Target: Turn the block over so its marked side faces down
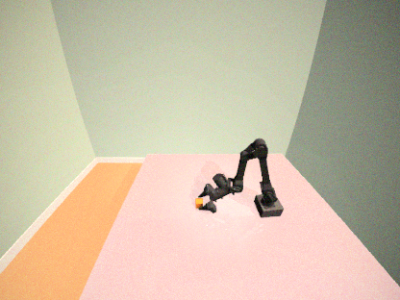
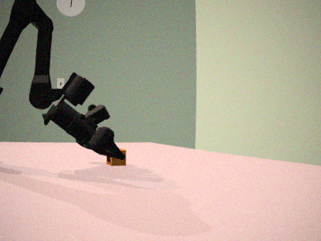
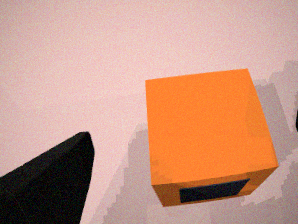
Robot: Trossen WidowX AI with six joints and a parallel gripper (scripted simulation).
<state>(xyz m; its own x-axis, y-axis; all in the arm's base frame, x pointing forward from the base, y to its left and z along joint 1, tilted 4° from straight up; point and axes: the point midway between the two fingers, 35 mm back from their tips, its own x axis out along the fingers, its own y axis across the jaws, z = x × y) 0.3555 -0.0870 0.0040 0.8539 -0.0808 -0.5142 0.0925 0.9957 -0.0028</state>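
The orange block lies 20 mm behind my gripper tip.
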